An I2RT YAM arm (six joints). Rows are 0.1 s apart.
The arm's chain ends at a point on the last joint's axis. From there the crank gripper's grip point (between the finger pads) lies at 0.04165 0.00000 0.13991 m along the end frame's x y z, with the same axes.
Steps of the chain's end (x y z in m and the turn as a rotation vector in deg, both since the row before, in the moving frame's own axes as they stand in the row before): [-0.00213 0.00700 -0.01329 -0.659 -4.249 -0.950]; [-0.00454 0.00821 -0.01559 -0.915 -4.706 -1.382]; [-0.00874 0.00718 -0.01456 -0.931 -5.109 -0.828]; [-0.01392 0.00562 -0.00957 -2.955 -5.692 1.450]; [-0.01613 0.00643 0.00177 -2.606 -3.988 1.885]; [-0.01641 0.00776 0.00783 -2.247 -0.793 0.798]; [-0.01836 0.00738 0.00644 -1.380 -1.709 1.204]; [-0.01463 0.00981 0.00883 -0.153 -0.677 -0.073]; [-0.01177 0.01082 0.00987 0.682 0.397 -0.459]
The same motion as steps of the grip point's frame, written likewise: [-0.01260 0.00802 -0.01059 -0.659 -4.249 -0.950]; [-0.01614 0.00960 -0.01265 -0.915 -4.706 -1.382]; [-0.02135 0.00897 -0.01142 -0.931 -5.109 -0.828]; [-0.02810 0.01380 -0.00634 -2.955 -5.692 1.450]; [-0.02608 0.01406 0.00415 -2.606 -3.988 1.885]; [-0.01839 0.01382 0.00827 -2.247 -0.793 0.798]; [-0.02259 0.01159 0.00757 -1.380 -1.709 1.204]; [-0.01629 0.01013 0.00931 -0.153 -0.677 -0.073]; [-0.01081 0.00882 0.00957 0.682 0.397 -0.459]
